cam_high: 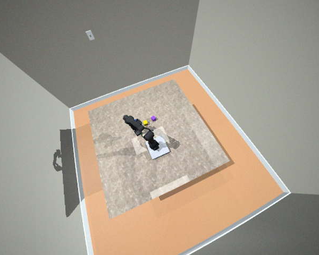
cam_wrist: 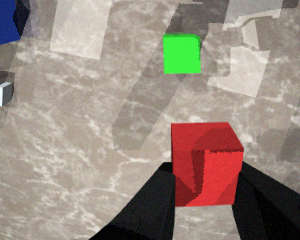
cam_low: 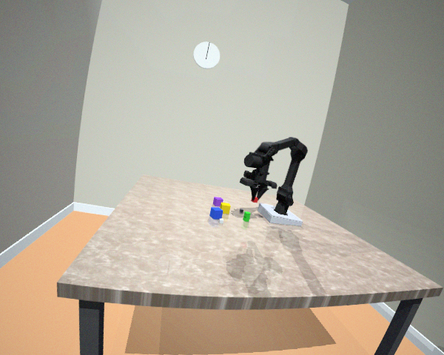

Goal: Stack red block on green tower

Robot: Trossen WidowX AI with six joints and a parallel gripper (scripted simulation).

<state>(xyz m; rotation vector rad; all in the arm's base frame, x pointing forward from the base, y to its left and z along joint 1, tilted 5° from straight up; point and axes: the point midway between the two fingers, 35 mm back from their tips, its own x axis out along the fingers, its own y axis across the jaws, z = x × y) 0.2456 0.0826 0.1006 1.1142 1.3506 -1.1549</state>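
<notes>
The yellow cube lies 140 mm to the right of my gripper tip, 100 mm below it and 90 mm ahead of it. The rest, counted from my gripper tip: small white cube: 160 mm ahead, 110 mm below, 10 mm to the left; red block: right at my gripper tip; blue cube: 160 mm ahead, 100 mm below, 50 mm to the right.
</notes>
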